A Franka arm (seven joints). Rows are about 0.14 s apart.
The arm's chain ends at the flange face. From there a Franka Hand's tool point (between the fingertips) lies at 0.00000 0.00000 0.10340 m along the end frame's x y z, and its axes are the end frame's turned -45 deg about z.
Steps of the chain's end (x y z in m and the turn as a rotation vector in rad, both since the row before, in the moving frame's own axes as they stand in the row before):
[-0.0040 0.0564 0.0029 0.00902 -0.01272 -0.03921]
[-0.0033 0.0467 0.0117 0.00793 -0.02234 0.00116]
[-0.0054 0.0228 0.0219 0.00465 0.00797 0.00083]
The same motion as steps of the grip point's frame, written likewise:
[-0.0430 0.0355 0.0029 0.01537 -0.00262 -0.03921]
[-0.0364 0.0285 0.0117 0.02140 -0.01019 0.00116]
[-0.0190 0.0125 0.0219 -0.00235 0.00892 0.00083]

